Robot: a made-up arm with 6 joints.
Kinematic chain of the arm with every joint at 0, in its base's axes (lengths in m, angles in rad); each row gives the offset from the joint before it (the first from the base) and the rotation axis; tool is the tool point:
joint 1: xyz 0 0 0.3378 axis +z
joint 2: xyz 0 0 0 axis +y
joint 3: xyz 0 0 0.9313 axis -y
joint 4: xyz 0 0 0 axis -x
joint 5: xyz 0.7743 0 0 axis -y
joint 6: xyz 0 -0.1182 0 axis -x
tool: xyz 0 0 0
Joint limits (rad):
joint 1: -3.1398..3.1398
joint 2: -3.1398..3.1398
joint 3: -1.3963..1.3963
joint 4: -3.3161..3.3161
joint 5: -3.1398..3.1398
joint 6: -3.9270..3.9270
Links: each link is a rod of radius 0.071 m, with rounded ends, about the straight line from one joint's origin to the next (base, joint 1, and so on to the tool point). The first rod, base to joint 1, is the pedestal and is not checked.
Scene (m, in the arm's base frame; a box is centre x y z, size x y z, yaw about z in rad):
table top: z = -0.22
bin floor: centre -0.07 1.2 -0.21 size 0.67 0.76 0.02 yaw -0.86
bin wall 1: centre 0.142 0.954 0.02 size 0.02 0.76 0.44 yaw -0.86
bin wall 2: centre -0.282 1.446 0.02 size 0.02 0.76 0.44 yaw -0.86
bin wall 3: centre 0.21 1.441 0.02 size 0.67 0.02 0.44 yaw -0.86
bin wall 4: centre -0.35 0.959 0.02 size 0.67 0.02 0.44 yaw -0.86
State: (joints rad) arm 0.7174 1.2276 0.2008 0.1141 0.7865 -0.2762
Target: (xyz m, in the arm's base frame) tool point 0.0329 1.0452 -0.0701
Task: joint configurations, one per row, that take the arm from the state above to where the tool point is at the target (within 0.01 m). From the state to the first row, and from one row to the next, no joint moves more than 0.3 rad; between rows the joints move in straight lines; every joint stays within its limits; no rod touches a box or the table.
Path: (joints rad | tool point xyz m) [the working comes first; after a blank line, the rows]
Joints at the target: 1.6524 1.1896 -0.1638 0.0656 0.7865 -0.2762
Straight joint move there: touches bin wall 1.

1: 0.8962 1.0132 0.2091 0.3560 0.7374 -0.0297 | 0.9341 0.9906 0.3015
2: 1.0750 0.7989 0.2174 0.5979 0.6883 0.2167 | 0.7286 1.1418 0.6177
3: 1.2539 0.5845 0.2258 0.8398 0.6392 0.4632 | 0.4707 1.1820 0.9251
4: 1.4327 0.3701 0.2341 1.0817 0.5901 0.7097 | 0.2089 1.0999 1.2044
5: 1.6115 0.1558 0.2424 1.3236 0.5410 0.9562 | -0.0080 0.9064 1.4390
6: 1.6197 0.3625 0.1612 1.0720 0.5901 0.7097 | 0.0022 1.1111 1.1555
7: 1.6278 0.5693 0.0799 0.8204 0.6392 0.4632 | 0.0106 1.2287 0.8345
8: 1.6360 0.7760 -0.0013 0.5688 0.6883 0.2167 | 0.0180 1.2527 0.5048
9: 1.6442 0.9828 -0.0825 0.3172 0.7374 -0.0297 | 0.0253 1.1871 0.1948
10: 1.6524 1.1896 -0.1638 0.0656 0.7865 -0.2762 | 0.0329 1.0452 -0.0701

